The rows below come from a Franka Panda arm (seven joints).
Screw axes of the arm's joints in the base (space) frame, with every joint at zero. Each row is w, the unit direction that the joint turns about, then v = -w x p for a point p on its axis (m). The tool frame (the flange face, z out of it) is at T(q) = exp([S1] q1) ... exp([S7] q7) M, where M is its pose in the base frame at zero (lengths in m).
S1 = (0, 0, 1, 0, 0, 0)
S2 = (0, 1, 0, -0.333, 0, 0)
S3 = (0, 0, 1, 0, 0, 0)
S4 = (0, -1, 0, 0.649, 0, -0.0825)
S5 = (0, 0, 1, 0, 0, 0)
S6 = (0, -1, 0, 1.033, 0, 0)
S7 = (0, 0, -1, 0, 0.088, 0)
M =
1 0 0 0.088
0 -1 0 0
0 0 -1 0.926
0 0 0 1
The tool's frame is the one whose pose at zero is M.
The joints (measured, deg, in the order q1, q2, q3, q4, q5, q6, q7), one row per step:
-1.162, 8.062, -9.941, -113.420, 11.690, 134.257, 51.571
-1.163, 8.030, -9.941, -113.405, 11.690, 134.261, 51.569
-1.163, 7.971, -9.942, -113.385, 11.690, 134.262, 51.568
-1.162, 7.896, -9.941, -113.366, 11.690, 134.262, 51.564
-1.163, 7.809, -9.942, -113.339, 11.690, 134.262, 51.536
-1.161, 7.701, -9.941, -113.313, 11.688, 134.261, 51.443
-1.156, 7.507, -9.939, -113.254, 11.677, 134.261, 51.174
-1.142, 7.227, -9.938, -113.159, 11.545, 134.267, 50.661
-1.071, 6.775, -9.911, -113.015, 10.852, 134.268, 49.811
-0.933, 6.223, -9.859, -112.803, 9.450, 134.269, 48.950
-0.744, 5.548, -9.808, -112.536, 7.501, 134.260, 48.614
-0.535, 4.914, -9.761, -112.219, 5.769, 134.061, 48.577
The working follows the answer.
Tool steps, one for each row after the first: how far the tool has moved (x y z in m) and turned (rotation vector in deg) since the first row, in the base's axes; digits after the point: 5 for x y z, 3 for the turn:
0.00001, -0.00002, 0.00047, -0.005, -0.051, 0.001
-0.00001, -0.00004, 0.00125, -0.011, -0.130, 0.001
-0.00005, -0.00003, 0.00220, -0.017, -0.224, 0.007
-0.00009, -0.00006, 0.00333, -0.031, -0.340, 0.033
-0.00017, -0.00004, 0.00467, -0.063, -0.479, 0.127
-0.00026, 0.00001, 0.00719, -0.156, -0.749, 0.401
-0.00037, 0.00009, 0.01092, -0.427, -1.142, 0.978
-0.00053, 0.00087, 0.01683, -1.270, -1.671, 2.248
-0.00059, 0.00239, 0.02433, -2.739, -2.228, 3.968
-0.00078, 0.00427, 0.03356, -4.560, -2.809, 5.485
-0.00106, 0.00644, 0.04244, -6.087, -3.245, 6.618

Tool pose at each row, in the base's axes (x y z in m, rotation vector in deg; rounded; the steps above come from the unrounded poses):
0.59587, -0.11059, 0.42067, -137.575, 95.692, -13.819
0.59588, -0.11061, 0.42113, -137.553, 95.671, -13.882
0.59587, -0.11063, 0.42192, -137.516, 95.638, -13.979
0.59582, -0.11062, 0.42286, -137.477, 95.592, -14.093
0.59578, -0.11065, 0.42400, -137.447, 95.514, -14.235
0.59571, -0.11063, 0.42534, -137.471, 95.346, -14.410
0.59562, -0.11058, 0.42786, -137.609, 94.917, -14.762
0.59551, -0.11050, 0.43159, -138.041, 94.103, -15.366
0.59535, -0.10972, 0.43749, -139.329, 92.509, -16.530
0.59529, -0.10820, 0.44499, -141.358, 90.459, -18.220
0.59510, -0.10632, 0.45422, -143.436, 88.685, -20.303
0.59481, -0.10415, 0.46311, -145.080, 87.357, -22.025

